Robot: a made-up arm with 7 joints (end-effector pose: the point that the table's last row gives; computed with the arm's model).
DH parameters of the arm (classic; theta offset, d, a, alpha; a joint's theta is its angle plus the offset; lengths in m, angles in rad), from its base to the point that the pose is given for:
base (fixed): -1.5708 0.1 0 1.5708
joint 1: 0 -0.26 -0.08 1.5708
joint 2: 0 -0.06 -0.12 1.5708
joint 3: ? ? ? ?
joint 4: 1.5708 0 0.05 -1.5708
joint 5: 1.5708 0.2 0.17 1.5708
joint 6: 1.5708 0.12 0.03 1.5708
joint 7: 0.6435 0 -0.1 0
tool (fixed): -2.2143 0.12 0 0
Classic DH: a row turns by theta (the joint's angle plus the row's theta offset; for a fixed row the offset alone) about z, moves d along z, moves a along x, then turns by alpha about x.
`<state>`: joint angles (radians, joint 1 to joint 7).
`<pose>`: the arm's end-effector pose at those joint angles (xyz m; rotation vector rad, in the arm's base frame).
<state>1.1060 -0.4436 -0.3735 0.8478 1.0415 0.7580 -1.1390</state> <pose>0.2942 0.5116 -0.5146 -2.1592 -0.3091 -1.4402</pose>
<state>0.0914 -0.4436 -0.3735 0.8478 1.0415 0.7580 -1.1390</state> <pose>0.2942 0.7921 0.2100 -1.3138 0.3654 -1.1988</pose>
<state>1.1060 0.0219 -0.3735 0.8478 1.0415 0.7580 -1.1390</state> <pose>0.6042 0.4714 -0.4344 -1.9211 -0.2335 -2.0086</pose>
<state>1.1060 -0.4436 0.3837 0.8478 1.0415 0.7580 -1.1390</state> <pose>0.3884 0.6979 -0.1996 -1.7573 0.5042 -1.2726</pose>
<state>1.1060 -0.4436 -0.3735 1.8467 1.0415 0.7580 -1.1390</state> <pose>0.3377 0.4869 -0.2614 -1.2205 -0.3791 -2.4133</pose>
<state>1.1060 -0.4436 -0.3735 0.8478 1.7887 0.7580 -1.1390</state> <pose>0.4634 0.3341 -0.4718 -2.1696 0.7021 -1.5279</pose>
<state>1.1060 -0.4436 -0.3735 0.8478 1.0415 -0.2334 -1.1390</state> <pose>0.2264 0.4759 -0.4137 -1.0438 -0.2328 -1.9635</pose>
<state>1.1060 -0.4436 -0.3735 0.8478 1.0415 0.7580 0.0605</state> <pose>0.3582 0.4186 -0.5131 -1.7361 0.8548 -0.7011</pose>
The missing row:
joint 3: 0 0.07 -0.35 -1.5708
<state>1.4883 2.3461 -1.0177 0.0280 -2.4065 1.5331 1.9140</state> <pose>0.5197 -0.5779 0.2782 1.1625 -1.0147 1.8321</pose>
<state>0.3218 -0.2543 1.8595 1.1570 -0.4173 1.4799 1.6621</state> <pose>0.5963 0.2496 0.6661 0.6689 1.1071 1.2294</pose>
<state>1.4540 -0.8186 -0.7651 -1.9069 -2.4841 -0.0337 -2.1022</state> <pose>0.1577 -0.3561 0.0398 -0.1476 1.1116 -0.7141</pose>
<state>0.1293 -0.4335 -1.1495 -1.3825 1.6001 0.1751 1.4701</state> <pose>-0.0751 0.2985 -0.4447 0.7732 -2.9288 -0.4027</pose>
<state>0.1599 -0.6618 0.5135 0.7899 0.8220 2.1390 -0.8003</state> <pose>0.1586 0.7662 0.5236 -1.6358 -0.0011 0.5091</pose>
